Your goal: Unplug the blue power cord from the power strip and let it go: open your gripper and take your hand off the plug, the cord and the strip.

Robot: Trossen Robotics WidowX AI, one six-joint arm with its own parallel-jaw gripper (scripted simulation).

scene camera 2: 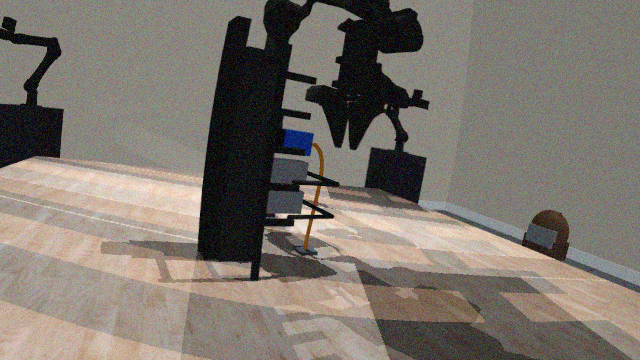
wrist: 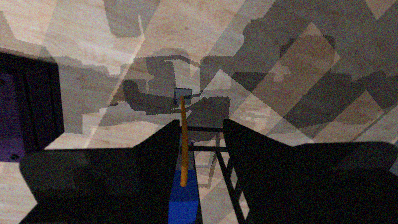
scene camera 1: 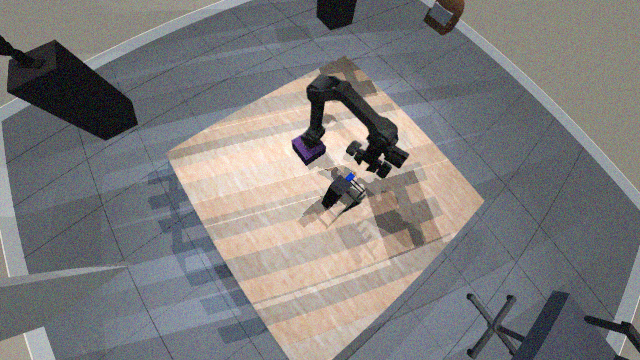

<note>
The pictures show: the gripper and a black power strip.
The gripper shows as well in the wrist view.
</note>
